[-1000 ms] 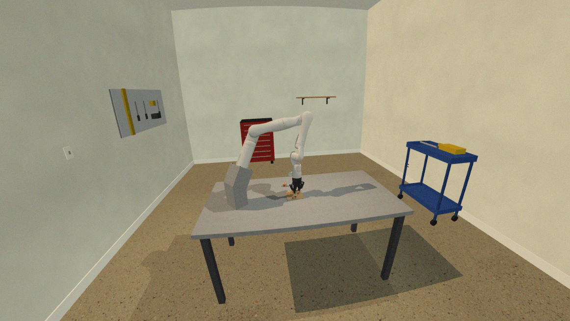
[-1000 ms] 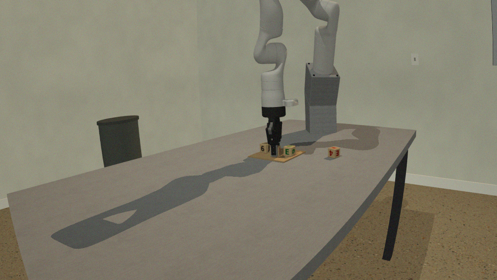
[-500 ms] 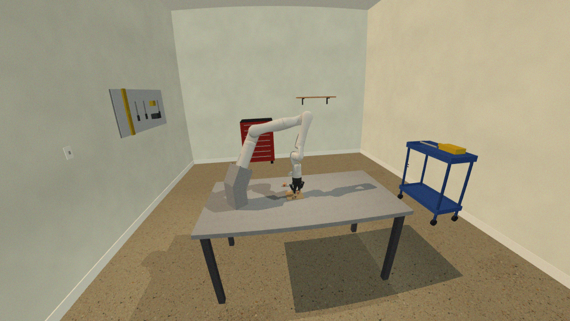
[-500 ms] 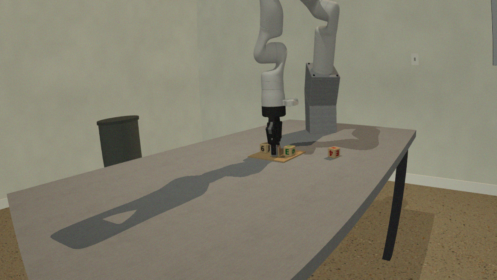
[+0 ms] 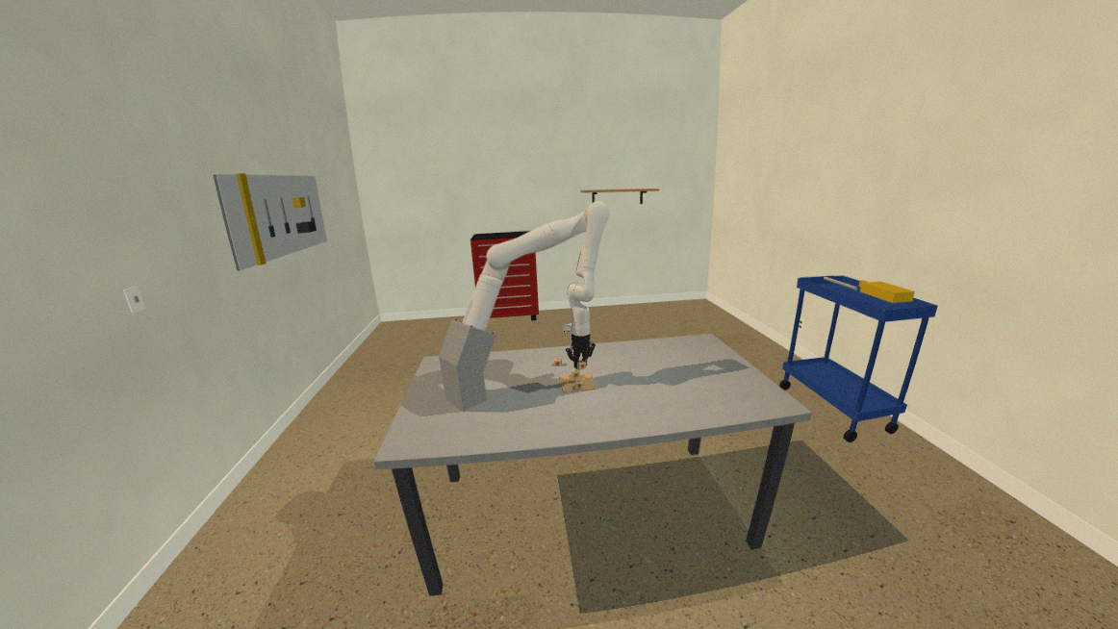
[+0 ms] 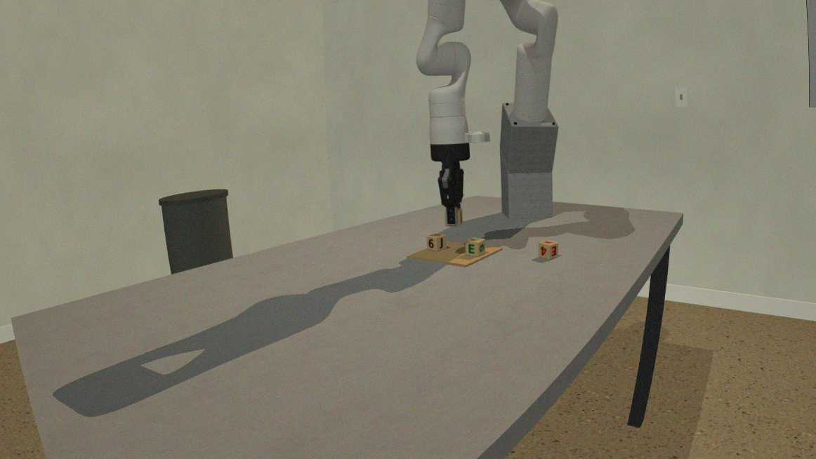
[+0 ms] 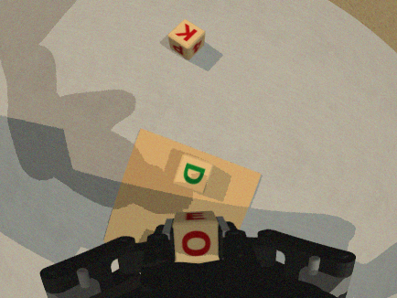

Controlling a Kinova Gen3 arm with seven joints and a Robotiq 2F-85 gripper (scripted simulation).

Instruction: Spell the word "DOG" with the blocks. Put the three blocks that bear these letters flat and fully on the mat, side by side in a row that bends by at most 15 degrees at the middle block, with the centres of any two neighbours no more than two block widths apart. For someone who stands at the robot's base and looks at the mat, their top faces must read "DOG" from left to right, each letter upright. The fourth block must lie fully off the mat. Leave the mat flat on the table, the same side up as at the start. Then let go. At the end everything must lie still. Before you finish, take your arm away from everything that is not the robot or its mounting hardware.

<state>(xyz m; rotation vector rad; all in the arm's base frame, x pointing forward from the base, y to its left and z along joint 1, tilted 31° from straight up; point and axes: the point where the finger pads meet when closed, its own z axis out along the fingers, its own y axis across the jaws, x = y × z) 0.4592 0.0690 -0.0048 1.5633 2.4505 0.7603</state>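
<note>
My gripper is now 8 cm above the tan mat, 1 cm to the left of it and 1 cm past it. Also, from my hand: O block: right at my hand; G block: 6 cm to the right, 6 cm below, 1 cm behind; D block: 6 cm below, 4 cm to the left, 2 cm behind.
</note>
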